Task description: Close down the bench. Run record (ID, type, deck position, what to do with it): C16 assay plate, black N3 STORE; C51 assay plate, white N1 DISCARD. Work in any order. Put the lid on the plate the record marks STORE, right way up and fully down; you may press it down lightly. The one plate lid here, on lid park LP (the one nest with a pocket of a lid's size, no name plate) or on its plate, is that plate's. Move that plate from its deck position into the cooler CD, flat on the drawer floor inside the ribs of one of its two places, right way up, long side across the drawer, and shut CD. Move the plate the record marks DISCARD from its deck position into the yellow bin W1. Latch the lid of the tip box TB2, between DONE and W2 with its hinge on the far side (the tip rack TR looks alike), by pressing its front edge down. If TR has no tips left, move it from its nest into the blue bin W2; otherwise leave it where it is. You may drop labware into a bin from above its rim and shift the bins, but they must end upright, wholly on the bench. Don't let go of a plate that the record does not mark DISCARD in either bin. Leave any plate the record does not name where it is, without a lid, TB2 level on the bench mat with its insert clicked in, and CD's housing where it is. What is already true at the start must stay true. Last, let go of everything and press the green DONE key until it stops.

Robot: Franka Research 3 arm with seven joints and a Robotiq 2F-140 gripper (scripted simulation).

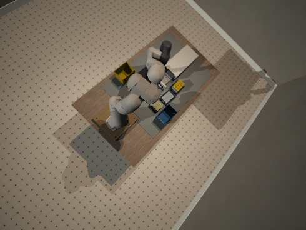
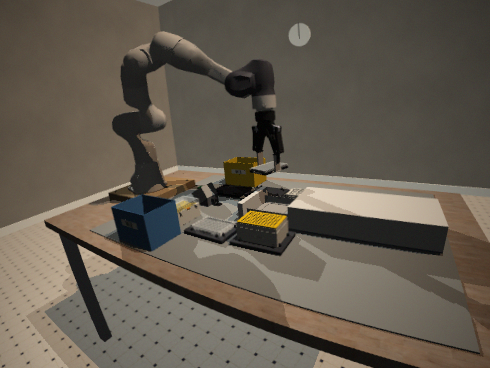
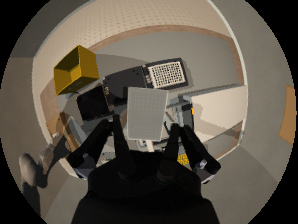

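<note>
Right now my hand is 100 mm short of the cooler drawer, 80 mm to the left of it and 140 mm above it. Round my hand: white assay plate: 90 mm ahead, 110 mm to the left, 150 mm below; grey plate lid: 10 mm below; cooler CD: 230 mm ahead, 70 mm to the right, 130 mm below.
</note>
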